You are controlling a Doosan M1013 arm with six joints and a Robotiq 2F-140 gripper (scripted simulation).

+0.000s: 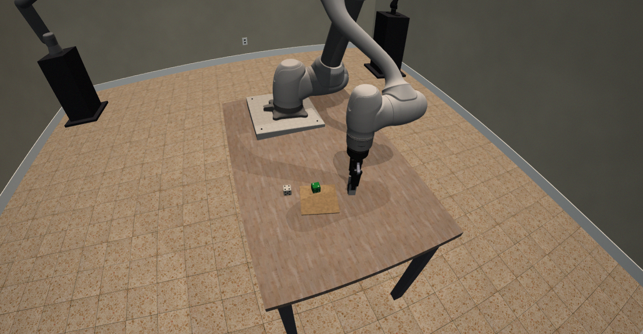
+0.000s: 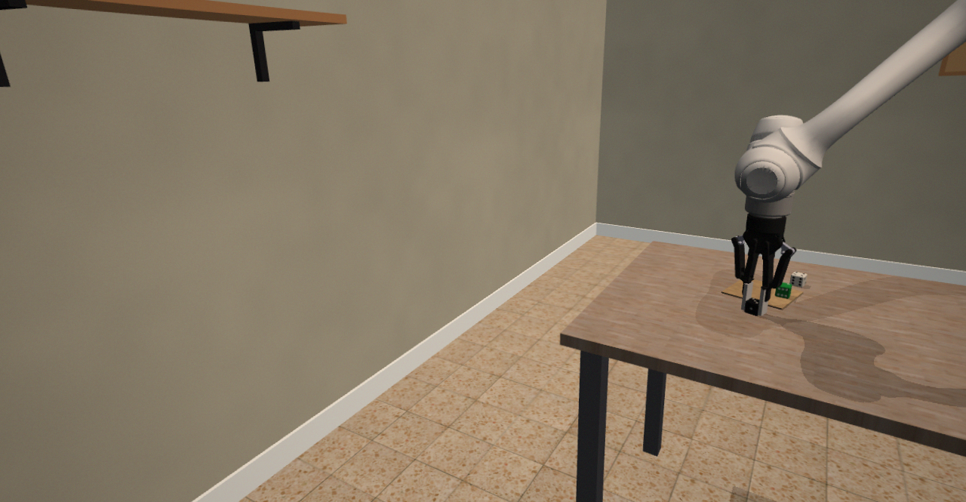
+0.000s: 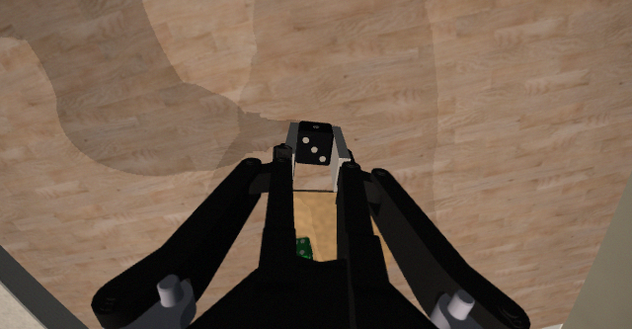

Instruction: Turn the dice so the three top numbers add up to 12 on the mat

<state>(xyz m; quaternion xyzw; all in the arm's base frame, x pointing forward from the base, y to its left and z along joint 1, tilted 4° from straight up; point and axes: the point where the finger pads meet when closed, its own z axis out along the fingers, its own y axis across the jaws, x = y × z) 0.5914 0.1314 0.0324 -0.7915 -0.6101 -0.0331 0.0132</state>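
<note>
The tan mat lies 1 cm ahead of my hand, 13 cm to the right of it and 3 cm below it. Round my hand: white die 6 cm behind, 24 cm to the right, 2 cm below; green die 4 cm behind, 13 cm to the right, 2 cm below; black die 2 cm below.
</note>
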